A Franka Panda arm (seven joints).
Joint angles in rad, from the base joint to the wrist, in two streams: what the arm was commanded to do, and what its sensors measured. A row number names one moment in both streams.
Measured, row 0:
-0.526, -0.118, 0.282, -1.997, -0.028, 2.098, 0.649
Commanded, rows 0 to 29:
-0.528, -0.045, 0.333, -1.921, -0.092, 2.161, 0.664
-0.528, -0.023, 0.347, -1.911, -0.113, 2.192, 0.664
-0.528, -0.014, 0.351, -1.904, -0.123, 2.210, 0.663
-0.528, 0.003, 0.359, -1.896, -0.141, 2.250, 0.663
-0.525, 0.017, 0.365, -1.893, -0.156, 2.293, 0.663
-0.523, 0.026, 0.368, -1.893, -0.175, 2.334, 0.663
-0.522, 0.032, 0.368, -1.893, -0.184, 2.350, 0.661
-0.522, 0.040, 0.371, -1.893, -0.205, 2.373, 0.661
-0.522, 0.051, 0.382, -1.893, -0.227, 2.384, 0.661
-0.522, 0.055, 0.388, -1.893, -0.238, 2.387, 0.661
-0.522, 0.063, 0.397, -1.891, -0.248, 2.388, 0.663
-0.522, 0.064, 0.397, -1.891, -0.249, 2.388, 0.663
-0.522, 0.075, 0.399, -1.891, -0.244, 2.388, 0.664
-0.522, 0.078, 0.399, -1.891, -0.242, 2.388, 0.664
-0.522, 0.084, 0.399, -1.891, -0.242, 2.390, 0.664
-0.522, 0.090, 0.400, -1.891, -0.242, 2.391, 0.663
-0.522, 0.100, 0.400, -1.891, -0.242, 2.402, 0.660
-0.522, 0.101, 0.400, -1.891, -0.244, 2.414, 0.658
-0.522, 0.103, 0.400, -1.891, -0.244, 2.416, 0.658
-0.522, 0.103, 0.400, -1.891, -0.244, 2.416, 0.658
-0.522, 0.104, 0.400, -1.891, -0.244, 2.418, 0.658
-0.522, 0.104, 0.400, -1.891, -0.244, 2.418, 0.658
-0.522, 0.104, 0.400, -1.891, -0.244, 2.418, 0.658
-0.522, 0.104, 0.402, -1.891, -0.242, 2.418, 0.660
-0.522, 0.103, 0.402, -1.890, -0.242, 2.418, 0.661
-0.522, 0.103, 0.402, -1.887, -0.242, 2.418, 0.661
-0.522, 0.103, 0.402, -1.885, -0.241, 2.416, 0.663
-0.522, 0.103, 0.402, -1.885, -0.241, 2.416, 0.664
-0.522, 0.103, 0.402, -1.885, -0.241, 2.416, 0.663
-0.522, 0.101, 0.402, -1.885, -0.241, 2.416, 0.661
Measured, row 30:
-0.516, 0.098, 0.391, -1.898, -0.219, 2.409, 0.649
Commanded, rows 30 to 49:
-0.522, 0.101, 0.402, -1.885, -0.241, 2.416, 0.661
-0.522, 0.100, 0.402, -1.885, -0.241, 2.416, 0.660
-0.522, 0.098, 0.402, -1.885, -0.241, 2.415, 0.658
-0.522, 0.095, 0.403, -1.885, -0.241, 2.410, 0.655
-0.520, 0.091, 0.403, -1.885, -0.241, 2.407, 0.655
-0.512, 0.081, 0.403, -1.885, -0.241, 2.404, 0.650
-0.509, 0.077, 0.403, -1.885, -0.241, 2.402, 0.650
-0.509, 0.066, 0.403, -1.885, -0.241, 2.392, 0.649
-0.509, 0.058, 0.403, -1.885, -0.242, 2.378, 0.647
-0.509, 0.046, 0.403, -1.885, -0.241, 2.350, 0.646
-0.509, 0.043, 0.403, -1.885, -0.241, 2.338, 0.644
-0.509, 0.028, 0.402, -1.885, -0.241, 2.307, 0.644
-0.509, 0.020, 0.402, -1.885, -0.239, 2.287, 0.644
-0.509, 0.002, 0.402, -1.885, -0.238, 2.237, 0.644
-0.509, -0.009, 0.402, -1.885, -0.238, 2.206, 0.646
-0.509, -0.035, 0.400, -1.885, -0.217, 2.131, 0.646
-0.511, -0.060, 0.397, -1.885, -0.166, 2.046, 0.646
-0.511, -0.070, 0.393, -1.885, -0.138, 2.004, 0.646
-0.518, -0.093, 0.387, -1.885, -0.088, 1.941, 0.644
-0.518, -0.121, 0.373, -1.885, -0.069, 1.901, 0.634
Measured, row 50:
-0.507, -0.037, 0.394, -1.878, -0.154, 2.047, 0.648
